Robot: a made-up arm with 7 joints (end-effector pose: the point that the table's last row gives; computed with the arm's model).
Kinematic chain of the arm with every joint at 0, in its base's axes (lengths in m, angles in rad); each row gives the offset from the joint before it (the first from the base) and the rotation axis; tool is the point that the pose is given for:
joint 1: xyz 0 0.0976 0 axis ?
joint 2: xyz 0 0.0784 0 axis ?
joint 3: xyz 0 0 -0.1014 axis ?
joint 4: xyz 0 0 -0.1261 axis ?
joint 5: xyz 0 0 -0.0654 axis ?
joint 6: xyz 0 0 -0.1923 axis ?
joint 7: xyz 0 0 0 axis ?
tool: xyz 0 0 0
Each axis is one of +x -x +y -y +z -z.
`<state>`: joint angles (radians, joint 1 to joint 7).
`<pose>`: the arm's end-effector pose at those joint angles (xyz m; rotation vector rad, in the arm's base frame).
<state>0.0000 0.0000 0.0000 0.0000 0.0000 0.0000 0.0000</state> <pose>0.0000 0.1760 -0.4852 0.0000 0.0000 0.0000</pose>
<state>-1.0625 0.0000 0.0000 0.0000 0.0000 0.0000 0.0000</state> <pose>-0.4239 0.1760 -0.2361 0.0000 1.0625 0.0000</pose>
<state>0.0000 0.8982 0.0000 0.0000 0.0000 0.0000 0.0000</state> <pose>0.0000 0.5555 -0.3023 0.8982 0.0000 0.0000</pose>
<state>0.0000 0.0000 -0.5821 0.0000 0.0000 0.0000 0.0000</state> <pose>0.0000 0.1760 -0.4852 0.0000 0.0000 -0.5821</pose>
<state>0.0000 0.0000 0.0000 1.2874 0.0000 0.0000 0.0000</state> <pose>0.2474 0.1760 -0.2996 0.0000 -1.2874 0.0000</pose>
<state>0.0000 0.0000 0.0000 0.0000 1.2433 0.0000 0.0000</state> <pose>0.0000 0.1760 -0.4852 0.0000 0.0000 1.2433</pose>
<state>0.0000 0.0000 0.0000 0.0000 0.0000 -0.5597 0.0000</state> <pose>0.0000 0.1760 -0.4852 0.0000 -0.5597 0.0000</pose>
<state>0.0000 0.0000 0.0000 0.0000 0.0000 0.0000 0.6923</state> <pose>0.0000 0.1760 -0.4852 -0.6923 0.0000 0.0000</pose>
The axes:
joint 1: -y
joint 2: +x
joint 3: +z
joint 4: -y
joint 5: +z
joint 6: +y
joint 7: -x

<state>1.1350 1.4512 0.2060 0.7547 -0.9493 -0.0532 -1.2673</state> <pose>0.0854 0.5926 0.1509 -2.6779 0.7049 -0.4521</pose>
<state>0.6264 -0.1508 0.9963 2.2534 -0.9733 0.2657 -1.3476</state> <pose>0.1405 0.3322 -0.0087 -2.1826 0.6941 -1.8790</pose>
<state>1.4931 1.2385 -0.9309 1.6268 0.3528 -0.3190 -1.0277</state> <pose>0.2757 0.3101 0.1326 1.1097 -2.8675 0.2076</pose>
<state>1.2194 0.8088 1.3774 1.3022 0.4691 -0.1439 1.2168</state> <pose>0.0426 0.5584 0.0352 -0.8163 2.8905 0.0364</pose>
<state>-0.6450 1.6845 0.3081 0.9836 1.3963 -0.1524 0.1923</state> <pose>0.2275 0.5365 -0.0377 0.5028 -1.3086 -0.0730</pose>
